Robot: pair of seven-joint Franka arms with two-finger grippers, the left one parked.
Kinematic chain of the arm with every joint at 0, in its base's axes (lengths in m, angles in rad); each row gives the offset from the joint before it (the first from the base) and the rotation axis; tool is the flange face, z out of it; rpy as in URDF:
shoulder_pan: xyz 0 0 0.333 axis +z
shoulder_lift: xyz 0 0 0 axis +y
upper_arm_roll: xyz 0 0 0.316 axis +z
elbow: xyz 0.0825 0 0 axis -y
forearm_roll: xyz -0.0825 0 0.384 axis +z
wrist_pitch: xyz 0 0 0 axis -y
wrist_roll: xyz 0.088 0 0 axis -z
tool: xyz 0 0 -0.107 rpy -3.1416 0 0
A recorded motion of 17 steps. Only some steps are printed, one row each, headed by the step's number.
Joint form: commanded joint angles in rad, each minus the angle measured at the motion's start. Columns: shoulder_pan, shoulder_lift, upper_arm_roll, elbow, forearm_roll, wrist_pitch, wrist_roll.
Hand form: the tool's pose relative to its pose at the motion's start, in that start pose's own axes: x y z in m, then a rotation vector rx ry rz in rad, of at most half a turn. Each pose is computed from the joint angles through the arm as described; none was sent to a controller.
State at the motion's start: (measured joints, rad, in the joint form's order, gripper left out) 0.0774 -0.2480 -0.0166 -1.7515 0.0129 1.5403 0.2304
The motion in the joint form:
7: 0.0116 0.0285 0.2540 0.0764 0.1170 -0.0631 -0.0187
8: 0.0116 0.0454 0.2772 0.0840 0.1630 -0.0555 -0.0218
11: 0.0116 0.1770 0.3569 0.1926 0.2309 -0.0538 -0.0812
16: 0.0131 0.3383 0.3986 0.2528 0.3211 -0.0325 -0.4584
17: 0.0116 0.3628 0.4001 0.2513 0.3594 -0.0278 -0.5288
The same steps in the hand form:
7: -0.0543 -0.1452 -0.0114 0.0587 -0.0478 -0.2896
8: -0.0572 -0.1623 -0.0074 0.1008 -0.0673 -0.3182
11: -0.0456 -0.2165 0.0065 0.1870 -0.1230 -0.4613
16: -0.0175 -0.2554 0.0569 0.3466 -0.1925 -0.8590
17: -0.0132 -0.2602 0.0687 0.4002 -0.2087 -0.9196

